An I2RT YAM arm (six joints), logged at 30 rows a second.
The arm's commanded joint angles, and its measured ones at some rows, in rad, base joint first. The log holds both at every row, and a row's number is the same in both.
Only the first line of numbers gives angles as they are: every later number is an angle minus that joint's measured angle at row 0.
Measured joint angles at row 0:
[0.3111, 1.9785, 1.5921, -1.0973, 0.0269, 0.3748]
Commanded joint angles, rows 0 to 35:
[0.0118, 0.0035, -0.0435, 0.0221, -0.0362, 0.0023]
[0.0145, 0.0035, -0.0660, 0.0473, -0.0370, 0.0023]
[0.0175, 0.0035, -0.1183, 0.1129, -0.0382, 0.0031]
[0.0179, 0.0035, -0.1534, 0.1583, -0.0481, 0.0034]
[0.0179, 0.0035, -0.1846, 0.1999, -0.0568, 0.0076]
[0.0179, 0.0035, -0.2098, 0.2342, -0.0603, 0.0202]
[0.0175, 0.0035, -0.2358, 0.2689, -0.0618, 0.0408]
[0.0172, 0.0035, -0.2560, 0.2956, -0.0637, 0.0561]
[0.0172, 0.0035, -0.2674, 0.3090, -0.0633, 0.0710]
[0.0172, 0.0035, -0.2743, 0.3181, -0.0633, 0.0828]
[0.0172, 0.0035, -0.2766, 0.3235, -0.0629, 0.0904]
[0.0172, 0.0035, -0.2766, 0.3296, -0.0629, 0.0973]
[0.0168, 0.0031, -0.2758, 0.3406, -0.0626, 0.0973]
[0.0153, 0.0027, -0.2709, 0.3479, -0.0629, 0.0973]
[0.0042, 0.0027, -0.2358, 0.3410, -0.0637, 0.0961]
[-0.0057, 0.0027, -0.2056, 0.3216, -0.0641, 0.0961]
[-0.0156, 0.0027, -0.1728, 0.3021, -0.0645, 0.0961]
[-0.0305, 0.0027, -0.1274, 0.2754, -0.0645, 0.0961]
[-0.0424, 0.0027, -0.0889, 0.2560, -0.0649, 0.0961]
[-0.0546, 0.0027, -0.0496, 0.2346, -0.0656, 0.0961]
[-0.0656, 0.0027, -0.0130, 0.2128, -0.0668, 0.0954]
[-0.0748, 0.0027, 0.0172, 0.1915, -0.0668, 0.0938]
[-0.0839, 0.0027, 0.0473, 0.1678, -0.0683, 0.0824]
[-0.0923, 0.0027, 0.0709, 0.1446, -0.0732, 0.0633]
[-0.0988, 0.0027, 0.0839, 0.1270, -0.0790, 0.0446]
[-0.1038, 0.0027, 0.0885, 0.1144, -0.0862, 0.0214]
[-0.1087, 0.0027, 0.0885, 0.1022, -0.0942, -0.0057]
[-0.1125, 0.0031, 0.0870, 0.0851, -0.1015, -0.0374]
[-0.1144, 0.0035, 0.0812, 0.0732, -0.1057, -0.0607]
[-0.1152, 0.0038, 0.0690, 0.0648, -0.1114, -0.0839]
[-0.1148, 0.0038, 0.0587, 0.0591, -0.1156, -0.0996]
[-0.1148, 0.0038, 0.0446, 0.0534, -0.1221, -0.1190]
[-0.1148, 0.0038, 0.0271, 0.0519, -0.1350, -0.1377]
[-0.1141, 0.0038, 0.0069, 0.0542, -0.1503, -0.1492]
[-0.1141, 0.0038, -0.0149, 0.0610, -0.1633, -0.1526]
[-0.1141, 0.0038, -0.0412, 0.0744, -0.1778, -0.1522]
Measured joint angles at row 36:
[-0.1152, 0.0069, 0.0183, 0.0652, -0.1232, -0.0885]
